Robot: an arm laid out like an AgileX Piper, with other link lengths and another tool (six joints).
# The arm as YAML. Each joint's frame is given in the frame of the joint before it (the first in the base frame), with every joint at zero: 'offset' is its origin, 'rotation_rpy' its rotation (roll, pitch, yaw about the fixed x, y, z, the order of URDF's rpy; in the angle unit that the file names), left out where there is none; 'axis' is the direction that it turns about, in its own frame. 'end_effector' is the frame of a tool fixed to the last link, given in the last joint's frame.
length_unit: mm
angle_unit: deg
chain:
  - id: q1
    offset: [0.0, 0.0, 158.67]
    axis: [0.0, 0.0, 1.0]
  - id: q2
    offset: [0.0, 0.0, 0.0]
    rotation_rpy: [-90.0, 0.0, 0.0]
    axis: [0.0, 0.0, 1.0]
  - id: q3
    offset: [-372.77, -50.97, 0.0]
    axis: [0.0, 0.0, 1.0]
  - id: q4
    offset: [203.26, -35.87, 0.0]
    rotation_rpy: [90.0, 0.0, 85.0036]
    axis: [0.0, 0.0, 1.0]
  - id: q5
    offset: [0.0, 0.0, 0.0]
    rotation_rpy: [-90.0, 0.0, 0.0]
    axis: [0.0, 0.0, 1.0]
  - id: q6
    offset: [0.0, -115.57, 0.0]
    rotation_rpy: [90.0, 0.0, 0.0]
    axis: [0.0, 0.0, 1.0]
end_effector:
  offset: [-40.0, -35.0, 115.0]
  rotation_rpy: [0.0, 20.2, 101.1]
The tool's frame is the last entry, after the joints.
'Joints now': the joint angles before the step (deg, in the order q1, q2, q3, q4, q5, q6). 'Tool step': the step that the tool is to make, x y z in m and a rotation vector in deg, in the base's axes. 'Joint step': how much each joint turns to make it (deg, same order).
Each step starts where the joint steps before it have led.
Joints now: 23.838 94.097 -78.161 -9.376 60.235 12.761
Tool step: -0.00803 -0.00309 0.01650 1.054 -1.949 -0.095
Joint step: -0.001 -2.606 0.000 0.191 0.403 -0.002
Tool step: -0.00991 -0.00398 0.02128 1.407 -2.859 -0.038
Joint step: 0.001 -3.323 0.000 0.135 0.141 0.001
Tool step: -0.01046 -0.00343 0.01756 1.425 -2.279 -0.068
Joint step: 0.001 -2.937 0.000 0.385 0.280 0.002
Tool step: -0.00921 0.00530 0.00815 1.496 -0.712 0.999
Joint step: 0.743 -1.682 -0.001 1.250 0.377 -0.382
